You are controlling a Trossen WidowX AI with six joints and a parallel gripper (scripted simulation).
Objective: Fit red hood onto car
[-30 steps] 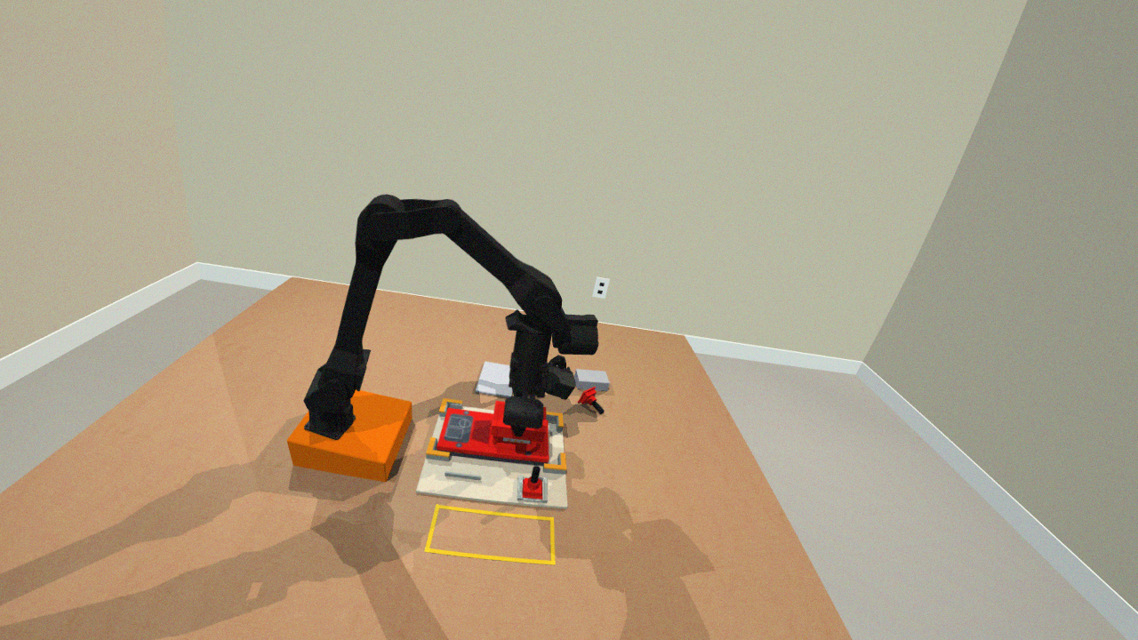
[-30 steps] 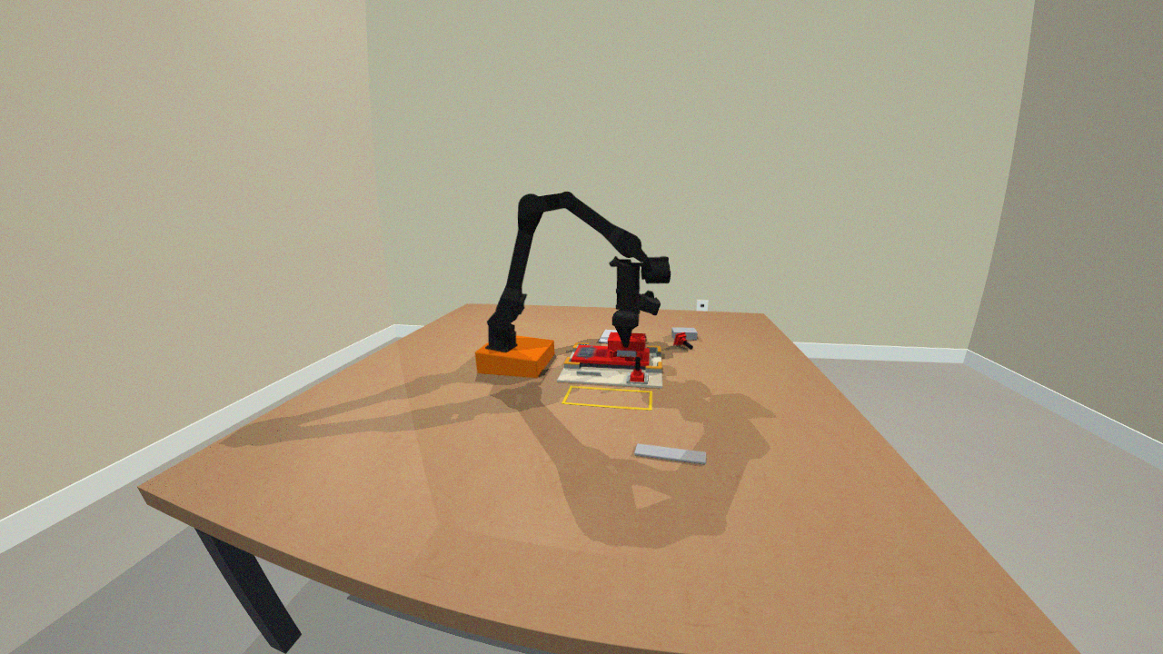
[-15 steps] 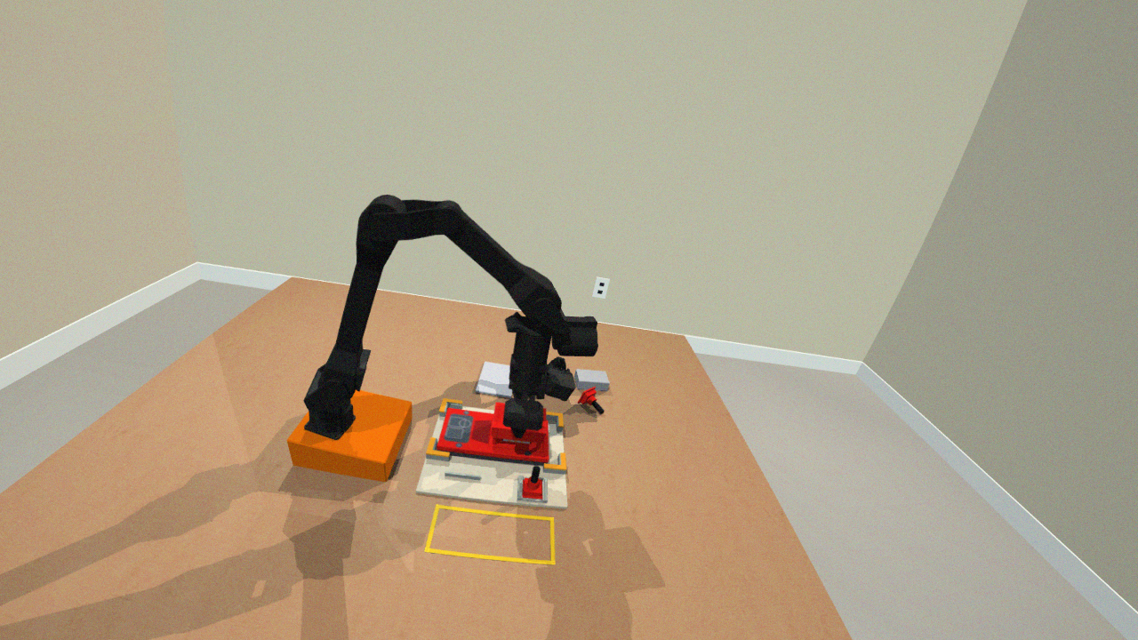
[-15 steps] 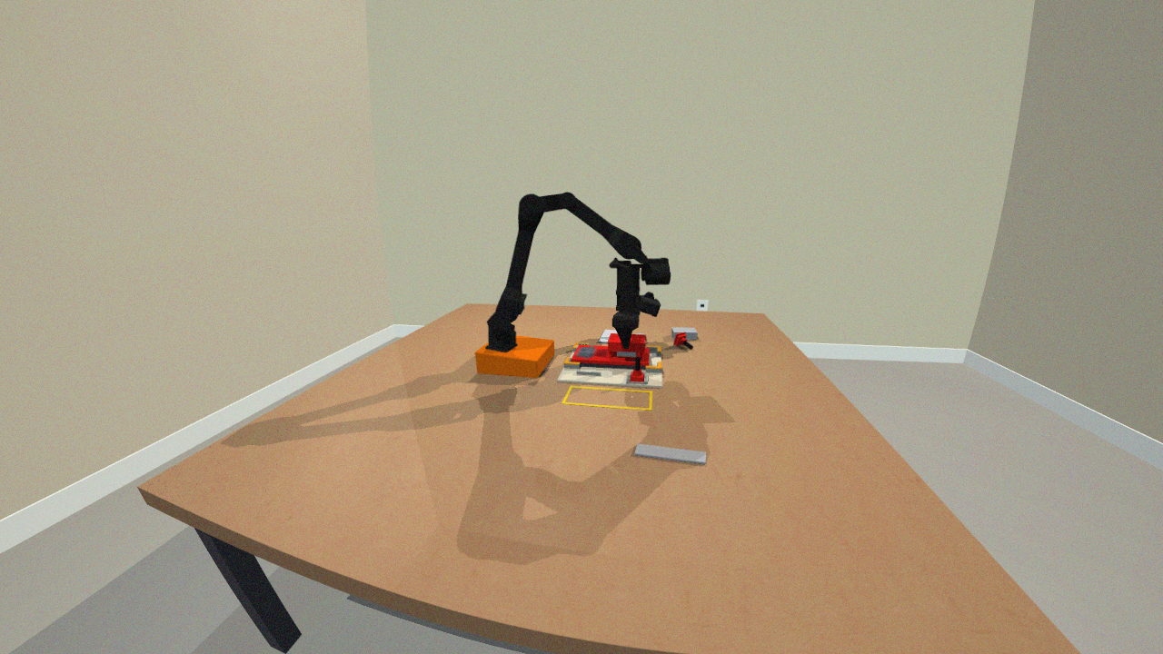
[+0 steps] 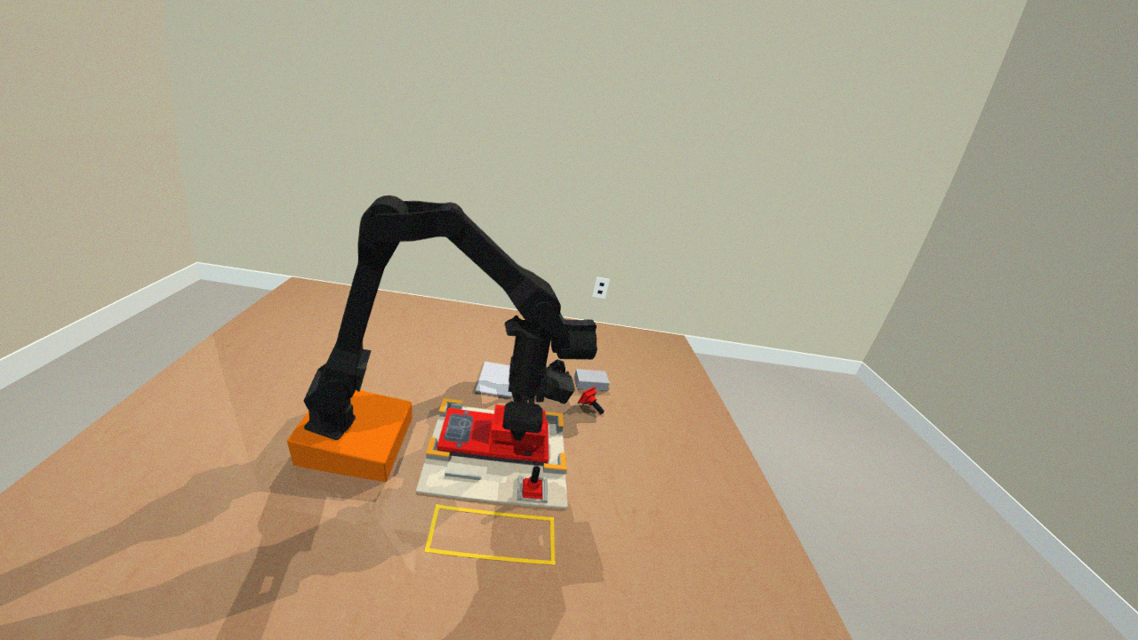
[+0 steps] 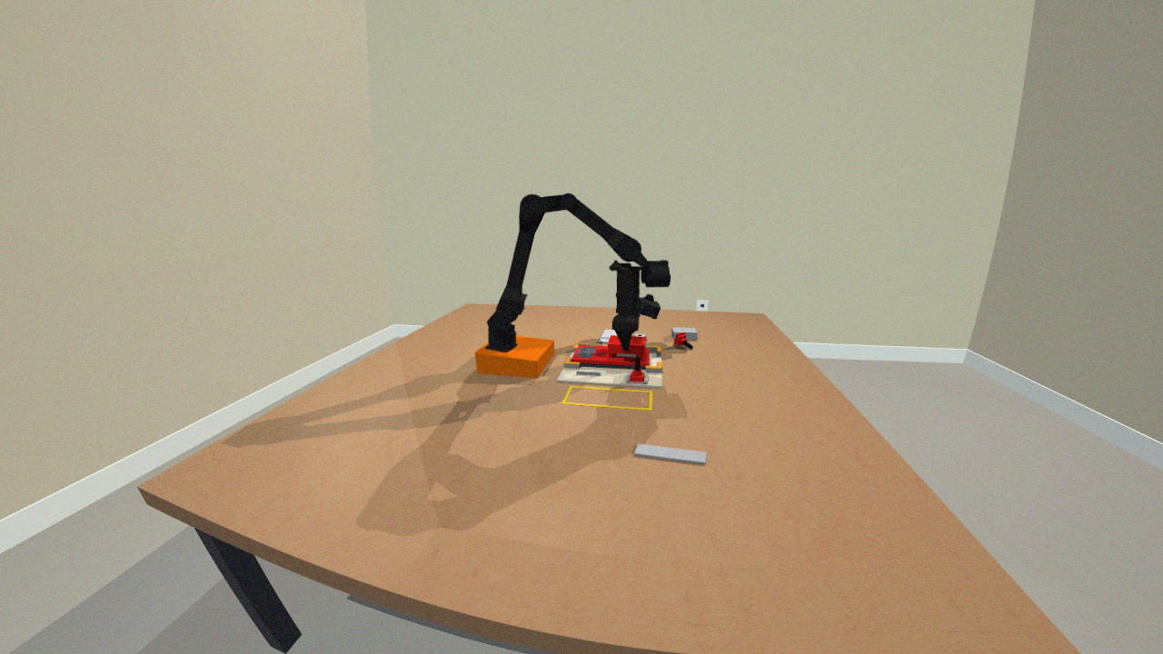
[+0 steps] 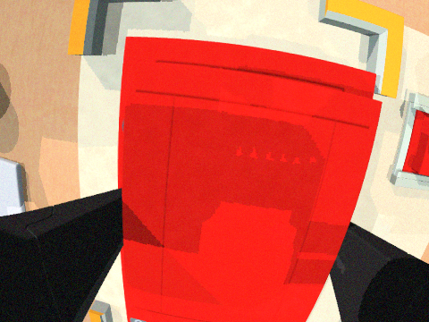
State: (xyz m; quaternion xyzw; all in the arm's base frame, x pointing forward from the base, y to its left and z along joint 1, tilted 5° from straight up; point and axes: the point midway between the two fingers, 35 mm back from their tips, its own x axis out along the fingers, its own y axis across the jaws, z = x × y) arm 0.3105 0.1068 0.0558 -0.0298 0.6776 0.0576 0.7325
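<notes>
The red hood is 1 cm above my gripper tip. Round my gripper tip: black wheel 18 cm to the left, 4 cm below, 1 cm ahead; cream jig 4 cm below, 2 cm to the right, 2 cm behind; grey engine block 2 cm below, 1 cm to the left.
</notes>
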